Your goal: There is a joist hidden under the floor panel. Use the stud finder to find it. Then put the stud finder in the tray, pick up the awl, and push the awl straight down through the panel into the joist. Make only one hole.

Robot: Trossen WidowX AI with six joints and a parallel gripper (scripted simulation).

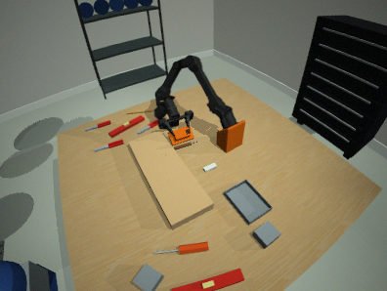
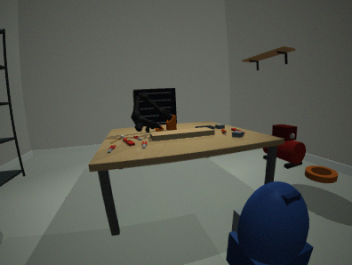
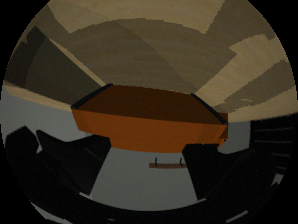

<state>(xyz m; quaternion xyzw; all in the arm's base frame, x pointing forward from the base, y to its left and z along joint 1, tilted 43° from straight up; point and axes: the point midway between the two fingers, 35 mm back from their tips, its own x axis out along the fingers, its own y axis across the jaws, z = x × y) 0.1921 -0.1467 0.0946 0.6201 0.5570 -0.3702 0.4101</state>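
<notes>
Now: the orange stud finder 20 mm behind my gripper tip and 10 mm below it. Round my gripper tip: indicator window (30 mm behind, 10 mm to the left, 10 mm above); grey tray (460 mm to the left, 50 mm below, 50 mm behind); awl (50 mm below, 40 mm to the left, 10 mm behind).
</notes>
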